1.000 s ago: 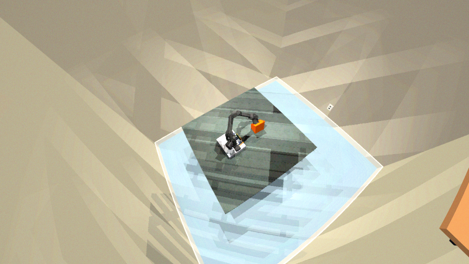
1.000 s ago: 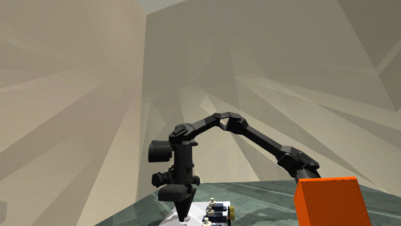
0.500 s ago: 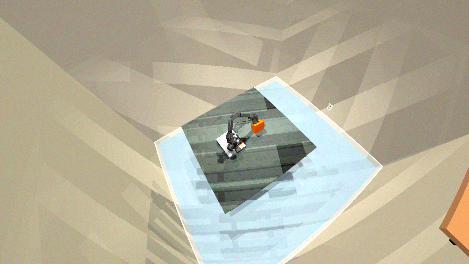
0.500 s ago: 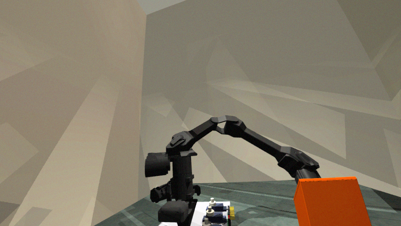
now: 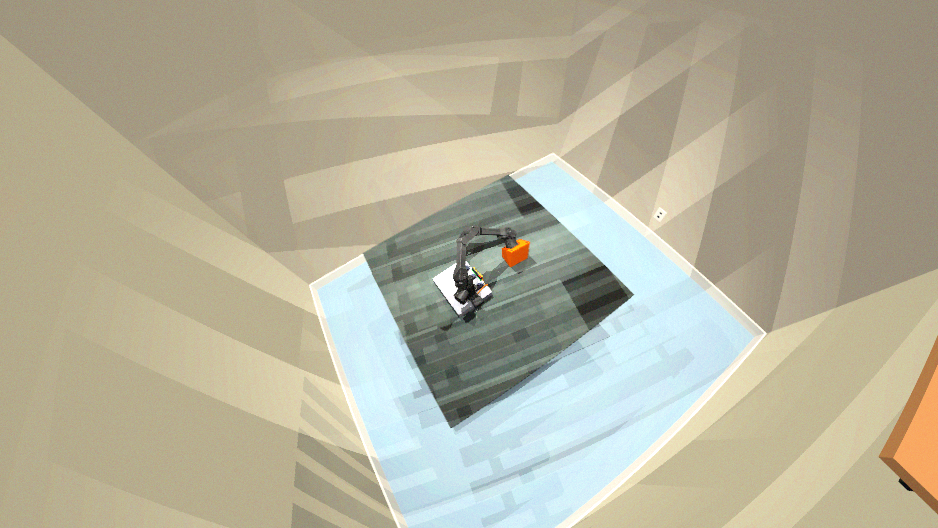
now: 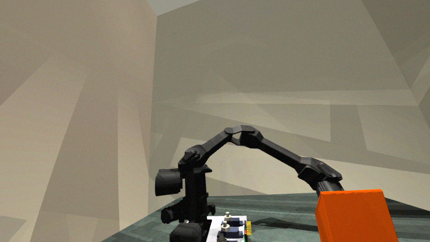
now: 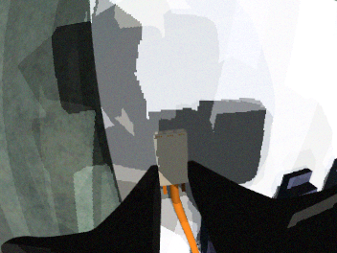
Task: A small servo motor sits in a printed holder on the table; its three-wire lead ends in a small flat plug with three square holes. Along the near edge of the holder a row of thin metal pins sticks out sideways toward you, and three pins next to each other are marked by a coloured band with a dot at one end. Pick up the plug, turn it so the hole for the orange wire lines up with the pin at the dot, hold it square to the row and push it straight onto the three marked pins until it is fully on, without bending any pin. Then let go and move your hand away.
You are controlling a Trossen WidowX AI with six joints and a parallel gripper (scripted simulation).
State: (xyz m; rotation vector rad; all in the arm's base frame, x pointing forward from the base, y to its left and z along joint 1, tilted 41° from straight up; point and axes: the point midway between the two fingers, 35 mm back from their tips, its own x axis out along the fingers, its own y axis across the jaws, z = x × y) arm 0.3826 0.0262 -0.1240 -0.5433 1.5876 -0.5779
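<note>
My gripper tip is 12 cm past the red band, 8 cm to the left of it and 2 cm below it. The rest, counted from my gripper tip: holder 11 cm to the right, 4 cm ahead, 3 cm below.
</note>
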